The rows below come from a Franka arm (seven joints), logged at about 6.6 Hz.
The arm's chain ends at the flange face. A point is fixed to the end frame.
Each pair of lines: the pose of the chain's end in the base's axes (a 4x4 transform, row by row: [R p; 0 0 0 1], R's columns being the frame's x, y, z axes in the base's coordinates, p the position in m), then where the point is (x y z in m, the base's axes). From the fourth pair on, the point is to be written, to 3 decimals.
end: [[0.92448, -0.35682, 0.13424, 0.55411], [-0.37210, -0.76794, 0.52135, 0.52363], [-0.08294, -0.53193, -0.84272, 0.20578], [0, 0, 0, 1]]
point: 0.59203 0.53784 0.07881
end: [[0.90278, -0.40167, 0.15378, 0.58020], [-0.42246, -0.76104, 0.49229, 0.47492], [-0.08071, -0.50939, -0.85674, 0.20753], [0, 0, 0, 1]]
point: 0.61765 0.48392 0.07994
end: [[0.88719, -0.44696, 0.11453, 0.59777], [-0.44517, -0.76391, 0.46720, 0.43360], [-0.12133, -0.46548, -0.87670, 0.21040], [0, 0, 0, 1]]
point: 0.62795 0.43857 0.08068
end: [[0.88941, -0.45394, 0.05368, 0.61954], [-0.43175, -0.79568, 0.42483, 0.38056], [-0.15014, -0.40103, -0.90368, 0.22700], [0, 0, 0, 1]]
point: 0.642 0.380 0.096
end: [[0.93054, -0.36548, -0.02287, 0.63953], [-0.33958, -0.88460, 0.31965, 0.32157], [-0.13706, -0.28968, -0.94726, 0.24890], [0, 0, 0, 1]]
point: 0.659 0.308 0.118
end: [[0.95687, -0.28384, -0.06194, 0.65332], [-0.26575, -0.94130, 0.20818, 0.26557], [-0.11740, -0.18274, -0.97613, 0.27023], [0, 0, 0, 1]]
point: 0.672 0.239 0.141
